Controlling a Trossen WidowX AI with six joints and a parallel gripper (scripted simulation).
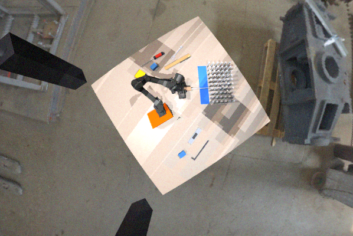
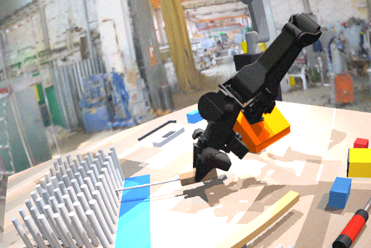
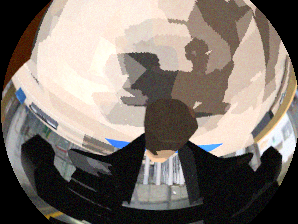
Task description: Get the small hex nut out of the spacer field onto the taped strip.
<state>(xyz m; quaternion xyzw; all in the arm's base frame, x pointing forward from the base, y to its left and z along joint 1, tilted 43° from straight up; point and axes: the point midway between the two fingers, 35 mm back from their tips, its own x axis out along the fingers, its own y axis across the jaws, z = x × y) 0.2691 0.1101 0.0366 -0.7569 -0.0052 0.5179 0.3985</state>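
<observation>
The blue taped strip lies 160 mm ahead of my gripper tip, 30 mm to the right of it and 30 mm below it. Round my gripper tip: wrench 90 mm ahead, 360 mm to the left, 30 mm below; hook tool 90 mm ahead, 40 mm to the right; hex nut 310 mm ahead, 140 mm to the right, 30 mm below.
</observation>
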